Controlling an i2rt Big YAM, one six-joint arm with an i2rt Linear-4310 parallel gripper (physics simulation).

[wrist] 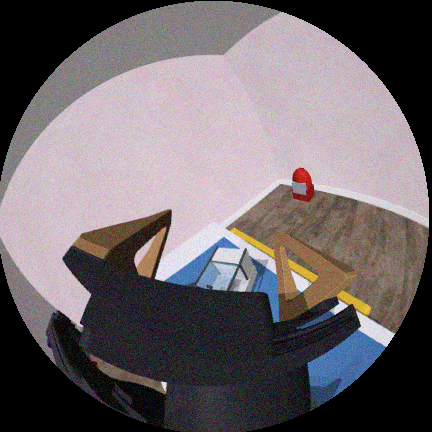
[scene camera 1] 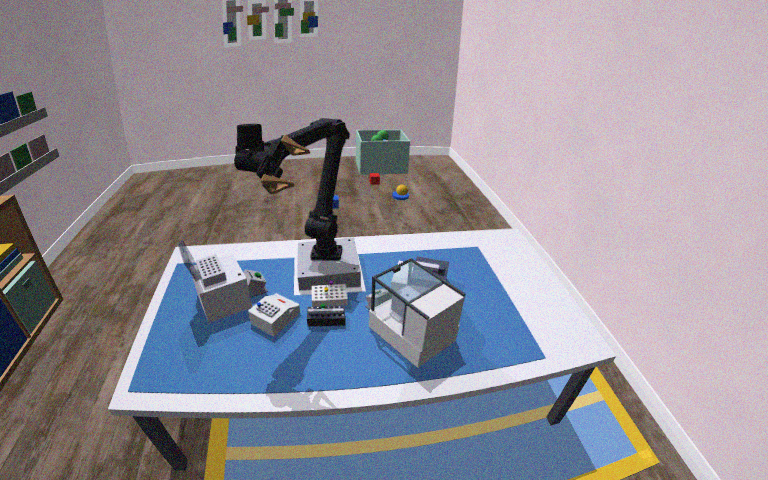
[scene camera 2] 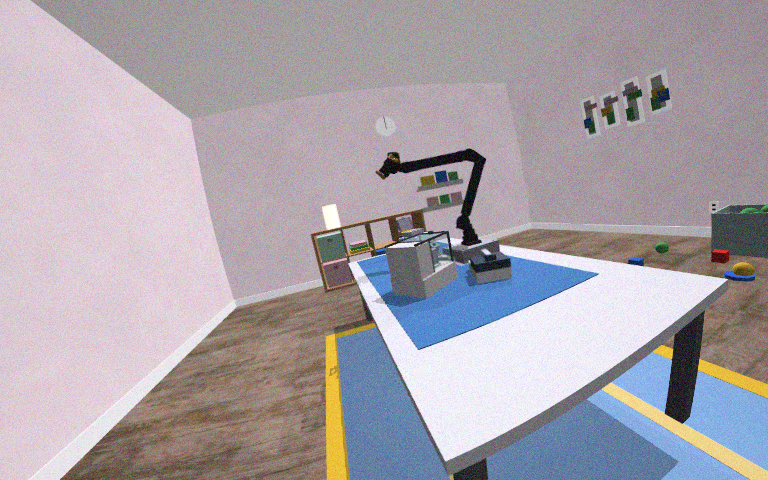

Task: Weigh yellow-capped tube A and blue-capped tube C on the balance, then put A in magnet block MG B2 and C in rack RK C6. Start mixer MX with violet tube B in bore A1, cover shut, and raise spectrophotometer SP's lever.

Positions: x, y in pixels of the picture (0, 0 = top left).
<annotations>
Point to a balance door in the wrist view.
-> At 217, 275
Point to a balance door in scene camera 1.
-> At 409, 280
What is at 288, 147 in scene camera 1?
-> My gripper.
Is my gripper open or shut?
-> Open.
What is my gripper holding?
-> Nothing.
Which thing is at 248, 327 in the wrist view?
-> My gripper.
</annotations>
